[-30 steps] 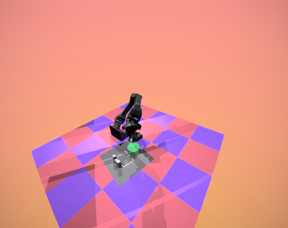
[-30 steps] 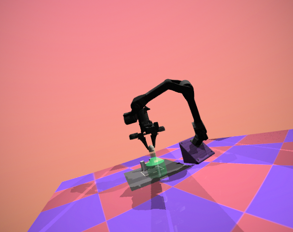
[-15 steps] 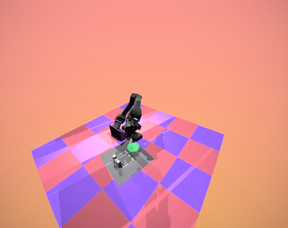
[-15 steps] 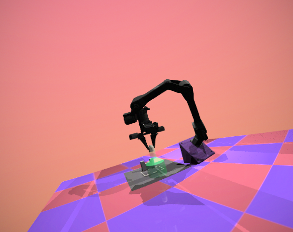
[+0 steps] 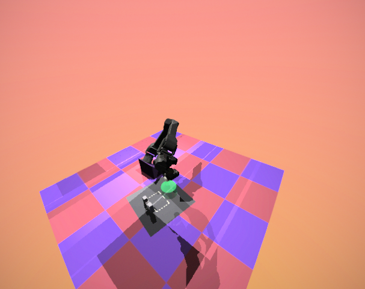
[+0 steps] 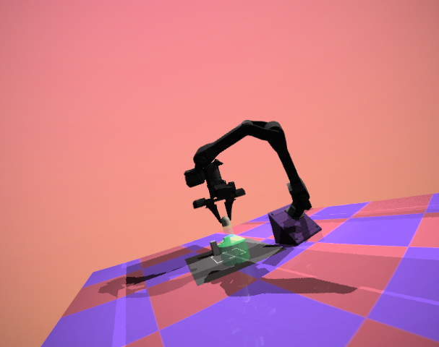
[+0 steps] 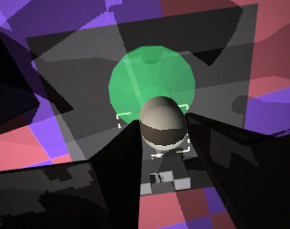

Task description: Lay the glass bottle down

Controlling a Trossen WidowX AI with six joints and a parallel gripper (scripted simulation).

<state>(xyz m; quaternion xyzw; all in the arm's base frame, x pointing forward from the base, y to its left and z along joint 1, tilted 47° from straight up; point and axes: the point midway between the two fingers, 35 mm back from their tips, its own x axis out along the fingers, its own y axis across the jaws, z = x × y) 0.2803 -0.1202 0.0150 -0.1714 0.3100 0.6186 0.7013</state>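
Right now my gripper tip is 2 cm past the dark grey mat, 7 cm to the left of it and 14 cm above it. The rest, counted from my gripper tip: green glass bottle 5 cm below.
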